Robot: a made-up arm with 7 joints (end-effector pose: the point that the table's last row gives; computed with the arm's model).
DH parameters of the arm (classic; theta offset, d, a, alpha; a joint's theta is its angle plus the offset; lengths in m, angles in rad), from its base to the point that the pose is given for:
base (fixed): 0 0 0 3.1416
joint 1: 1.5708 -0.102 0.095 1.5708
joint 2: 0 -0.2 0.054 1.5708
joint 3: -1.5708 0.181 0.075 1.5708
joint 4: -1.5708 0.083 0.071 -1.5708
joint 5: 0 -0.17 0.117 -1.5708
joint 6: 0 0.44 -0.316 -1.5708
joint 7: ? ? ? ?
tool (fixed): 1.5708 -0.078 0 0
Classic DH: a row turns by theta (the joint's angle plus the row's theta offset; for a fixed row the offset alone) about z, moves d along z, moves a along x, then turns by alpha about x.
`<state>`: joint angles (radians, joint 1 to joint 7).
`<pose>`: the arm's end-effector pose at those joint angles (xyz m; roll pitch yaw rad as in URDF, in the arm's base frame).
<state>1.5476 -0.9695 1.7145 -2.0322 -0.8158 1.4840 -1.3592</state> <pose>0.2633 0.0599 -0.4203 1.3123 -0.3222 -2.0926</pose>
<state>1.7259 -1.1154 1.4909 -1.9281 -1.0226 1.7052 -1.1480</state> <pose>0.2751 0.0461 -0.5383 1.3786 -0.3227 -2.2765</pose>
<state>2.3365 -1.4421 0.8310 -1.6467 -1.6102 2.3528 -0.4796</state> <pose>0.1863 -0.0599 -0.7710 1.7526 -0.3305 3.0339</pose>
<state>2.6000 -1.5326 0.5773 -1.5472 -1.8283 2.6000 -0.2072</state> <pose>0.0853 -0.1270 -0.7827 2.0339 -0.3300 2.5086</pose>
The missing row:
joint 7: -1.5708 -0.05 0.365 1.5708
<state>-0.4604 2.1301 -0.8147 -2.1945 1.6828 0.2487 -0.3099</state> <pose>-0.2122 -0.4304 0.8047 -1.3682 -0.0516 -1.3070</pose>
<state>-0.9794 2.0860 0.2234 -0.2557 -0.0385 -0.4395 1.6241</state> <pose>-0.0756 -0.0247 -0.1422 -2.5642 -0.2977 1.0250</pose>
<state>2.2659 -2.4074 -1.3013 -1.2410 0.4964 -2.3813 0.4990</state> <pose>0.7521 0.4559 -0.1925 1.2542 -1.1996 1.7732</pose>
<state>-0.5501 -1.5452 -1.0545 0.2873 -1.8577 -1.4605 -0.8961</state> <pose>0.6624 -0.6015 0.3311 -0.4635 0.3081 0.8116</pose>
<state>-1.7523 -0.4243 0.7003 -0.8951 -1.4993 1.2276 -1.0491</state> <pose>0.2384 0.0447 -0.4991 0.9988 -0.5603 1.2112</pose>
